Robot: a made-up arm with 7 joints.
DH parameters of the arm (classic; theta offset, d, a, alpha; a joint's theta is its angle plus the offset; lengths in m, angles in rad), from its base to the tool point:
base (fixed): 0 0.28 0.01 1.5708
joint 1: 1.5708 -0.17 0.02 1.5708
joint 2: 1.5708 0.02 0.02 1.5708
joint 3: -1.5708 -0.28 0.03 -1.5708
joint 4: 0 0.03 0.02 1.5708
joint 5: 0 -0.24 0.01 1.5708
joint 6: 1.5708 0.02 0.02 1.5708
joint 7: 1.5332 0 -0.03 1.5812
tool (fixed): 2.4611 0.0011 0 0
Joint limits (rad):
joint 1: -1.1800..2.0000
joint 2: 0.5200..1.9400
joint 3: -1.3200..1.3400
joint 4: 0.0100..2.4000
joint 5: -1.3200..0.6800
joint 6: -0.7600..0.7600
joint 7: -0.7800..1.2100
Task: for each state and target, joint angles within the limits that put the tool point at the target. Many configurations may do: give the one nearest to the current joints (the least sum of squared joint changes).
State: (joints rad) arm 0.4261 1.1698 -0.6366 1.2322 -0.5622 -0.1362 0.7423
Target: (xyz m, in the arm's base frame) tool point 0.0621 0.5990 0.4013
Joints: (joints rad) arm 0.6167 1.9028 -0.4888 0.9827 -0.5741 -0.2097 0.7566
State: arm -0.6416 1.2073 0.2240 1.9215 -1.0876 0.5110 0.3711
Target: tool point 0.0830 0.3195 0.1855
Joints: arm -0.8095 0.9784 0.9577 2.4000 -0.9701 0.4307 0.7790
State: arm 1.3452 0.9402 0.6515 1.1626 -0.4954 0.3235 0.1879
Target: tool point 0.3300 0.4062 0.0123
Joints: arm 0.6887 0.5561 0.5839 0.4670 -0.5152 0.2979 0.0053
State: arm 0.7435 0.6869 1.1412 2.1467 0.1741 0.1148 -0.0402
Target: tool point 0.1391 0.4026 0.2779
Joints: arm 0.5987 0.5769 1.3140 2.0277 0.1625 0.1079 -0.0241
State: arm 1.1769 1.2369 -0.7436 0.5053 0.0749 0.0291 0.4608
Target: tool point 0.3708 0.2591 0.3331
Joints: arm 1.3996 0.6892 -0.7811 1.3922 0.1040 0.1727 0.5208
